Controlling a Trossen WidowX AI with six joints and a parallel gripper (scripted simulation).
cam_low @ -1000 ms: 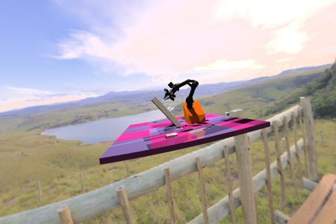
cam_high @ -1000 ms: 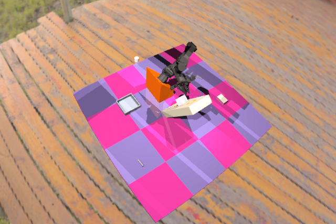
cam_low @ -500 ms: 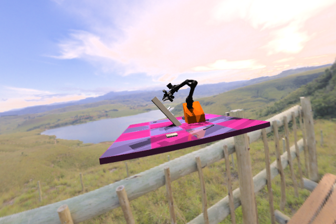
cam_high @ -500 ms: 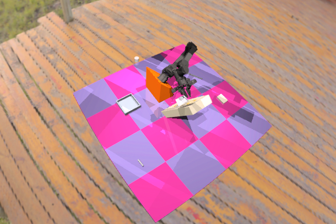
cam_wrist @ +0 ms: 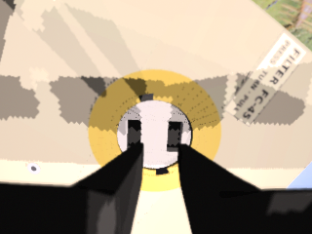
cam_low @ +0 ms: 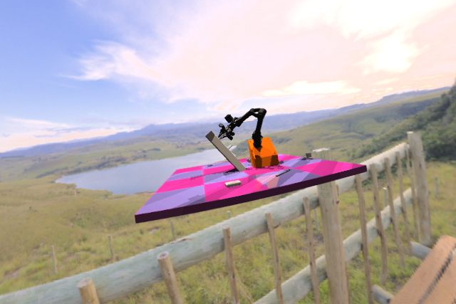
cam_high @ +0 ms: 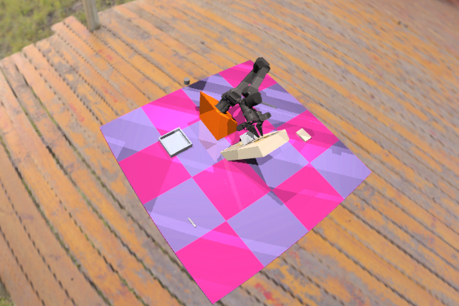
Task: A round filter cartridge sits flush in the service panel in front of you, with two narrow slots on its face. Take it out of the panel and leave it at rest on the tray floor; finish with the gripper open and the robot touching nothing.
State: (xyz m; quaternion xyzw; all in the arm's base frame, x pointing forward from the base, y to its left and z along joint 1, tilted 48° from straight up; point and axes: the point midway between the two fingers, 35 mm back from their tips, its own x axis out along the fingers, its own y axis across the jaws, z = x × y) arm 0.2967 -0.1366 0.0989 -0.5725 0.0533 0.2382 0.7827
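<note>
Right now the round filter cartridge is 20 mm ahead of my gripper tip and 20 mm below it. The rest, counted from my gripper tip: white block: 30 mm ahead, 440 mm to the left, 290 mm below; then grey square tray: 410 mm behind, 260 mm to the right, 290 mm below; then short stick: 60 mm ahead, 490 mm to the right, 290 mm below.
</note>
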